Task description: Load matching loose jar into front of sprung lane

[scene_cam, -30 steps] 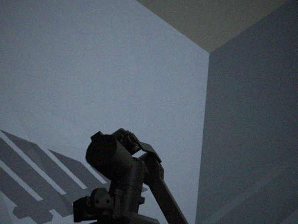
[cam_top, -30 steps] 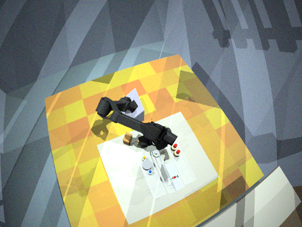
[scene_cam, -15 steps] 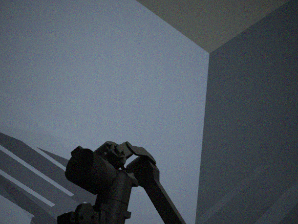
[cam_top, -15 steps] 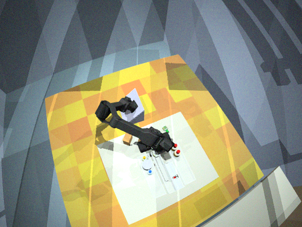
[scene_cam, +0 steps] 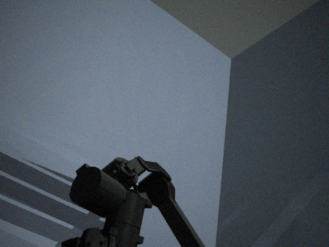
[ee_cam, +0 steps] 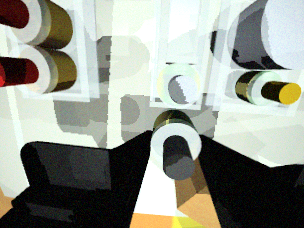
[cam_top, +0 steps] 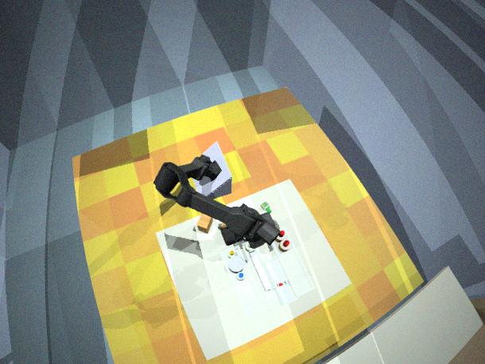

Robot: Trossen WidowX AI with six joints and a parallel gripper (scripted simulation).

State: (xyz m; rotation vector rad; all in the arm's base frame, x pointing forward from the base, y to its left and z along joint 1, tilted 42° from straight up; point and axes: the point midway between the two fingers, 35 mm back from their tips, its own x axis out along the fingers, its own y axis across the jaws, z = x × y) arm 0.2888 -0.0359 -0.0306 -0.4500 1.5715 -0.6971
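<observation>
Now: the large grey cylinder 8 cm ahead of my gripper tip, 9 cm to the right of it and 3 cm below it. The rest, counted from my gripper tip: red mark (23 cm ahead, 1 cm to the left, 2 cm above); lane rack (19 cm ahead, 4 cm below).
</observation>
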